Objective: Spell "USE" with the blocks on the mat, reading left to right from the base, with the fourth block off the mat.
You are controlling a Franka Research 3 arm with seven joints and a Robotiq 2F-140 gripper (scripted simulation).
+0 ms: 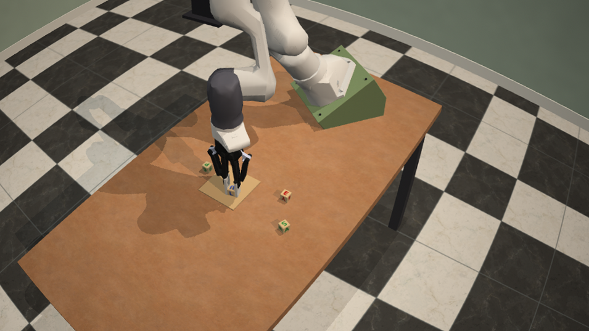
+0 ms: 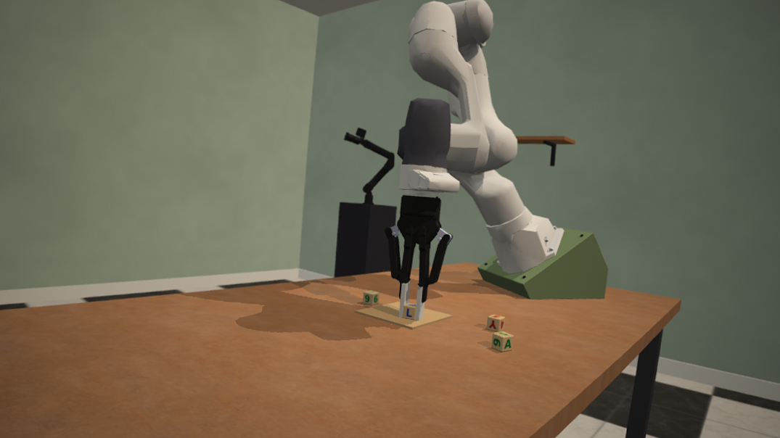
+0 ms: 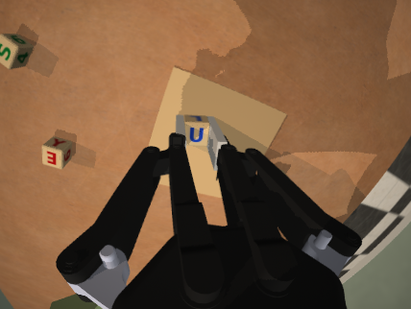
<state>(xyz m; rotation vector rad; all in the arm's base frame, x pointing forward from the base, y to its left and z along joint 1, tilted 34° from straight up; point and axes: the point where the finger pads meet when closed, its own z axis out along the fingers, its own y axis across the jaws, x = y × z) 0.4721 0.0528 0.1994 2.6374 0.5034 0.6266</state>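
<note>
The U block is 2 cm below my hand. Also, from my hand: E block: 14 cm to the left, 8 cm behind, 2 cm below; then mat: 4 cm below, 3 cm to the right, 2 cm behind; then green P block: 13 cm to the right, 3 cm behind, 2 cm below.
</note>
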